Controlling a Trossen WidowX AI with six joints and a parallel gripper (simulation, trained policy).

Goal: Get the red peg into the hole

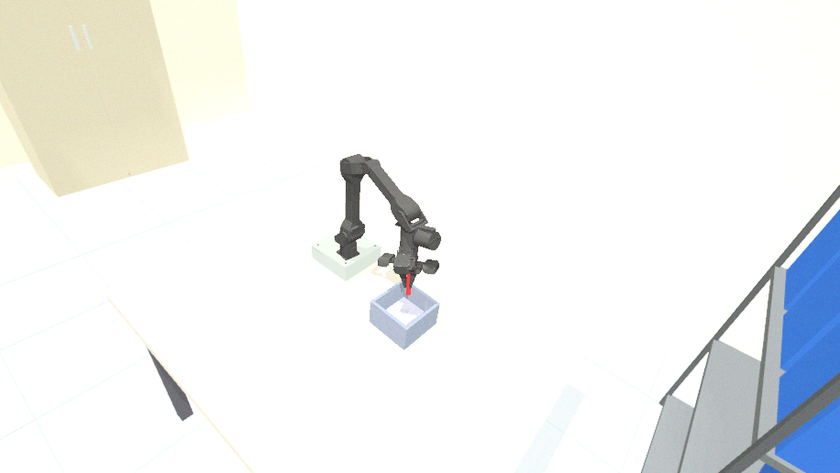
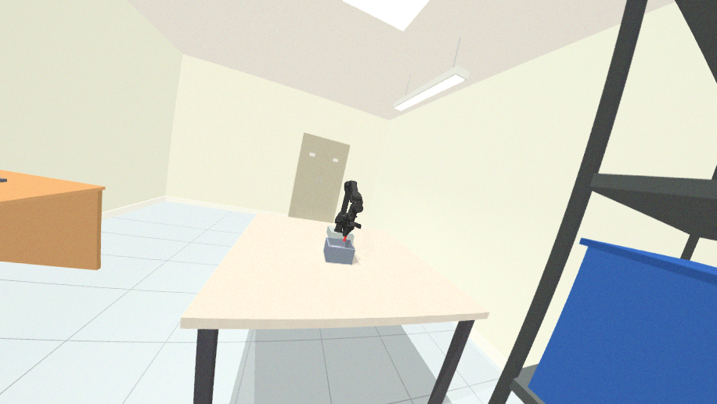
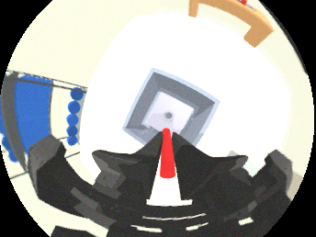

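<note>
Now: the red peg 10 mm behind my gripper tip, 10 mm to the left of it and 10 mm above it. Also, from my gripper tip: grey box: 20 mm ahead, 20 mm to the right, 110 mm below.
</note>
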